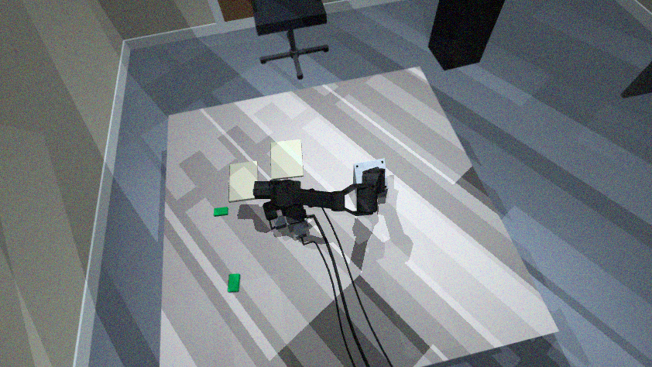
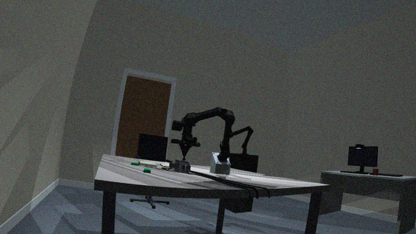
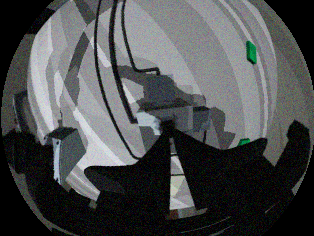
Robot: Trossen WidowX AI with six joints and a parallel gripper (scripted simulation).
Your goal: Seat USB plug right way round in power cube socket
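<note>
The dark USB plug is 2 cm below my gripper tip.
</note>
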